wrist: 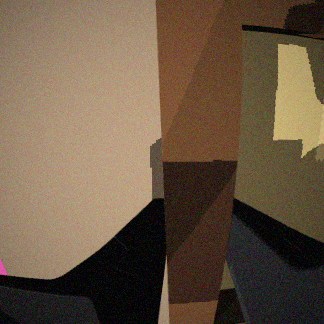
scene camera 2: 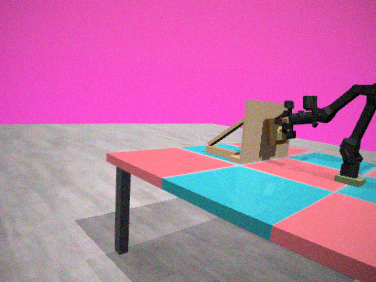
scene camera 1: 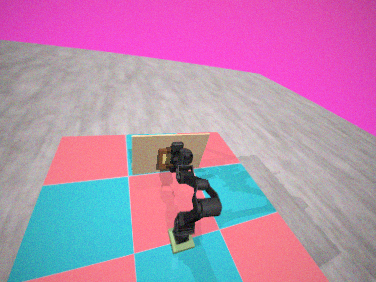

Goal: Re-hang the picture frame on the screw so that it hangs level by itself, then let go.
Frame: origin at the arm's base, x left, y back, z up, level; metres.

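Where they show: gripper, between the fingertips: [wrist: 190,207] [scene camera 2: 274,120] [scene camera 1: 172,149]; arm's base, origin of its link: [scene camera 2: 349,176] [scene camera 1: 180,235].
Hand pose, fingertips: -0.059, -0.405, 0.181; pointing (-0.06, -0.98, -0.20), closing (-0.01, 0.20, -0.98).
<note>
Things, the pixels of their centre, and the offset from my fingertips, as dx, dy, dz. Level surfaces: height alone.
- picture frame, middle of its body: [scene camera 2: 276,131] [scene camera 1: 172,158] -0.003, +0.016, -0.053
- teal checkered table, height of its surface: dz -0.207
- slanted brace, middle of its body: [scene camera 2: 229,131] +0.158, -0.166, -0.073
The picture frame [scene camera 1: 160,158] [scene camera 2: 270,134] [wrist: 200,100] has brown bars around a yellowish middle. It is upright at the front face of the tan board [scene camera 1: 144,152] [scene camera 2: 252,130] [wrist: 75,125]. My gripper [scene camera 1: 173,163] [scene camera 2: 285,128] [wrist: 190,207] is shut on one side bar of the frame, with one black finger on each side of the bar in the wrist view. In the scene views the arm covers part of the frame. The screw does not show, and I cannot tell whether the frame is on it or exactly level.
The board stands upright on the pink and teal checkered table [scene camera 1: 85,215] [scene camera 2: 240,192], with a slanted brace [scene camera 2: 226,134] behind it. The arm's green base plate [scene camera 1: 182,245] [scene camera 2: 349,180] is on the table in front of the board. The frame's shadow falls on the board.
</note>
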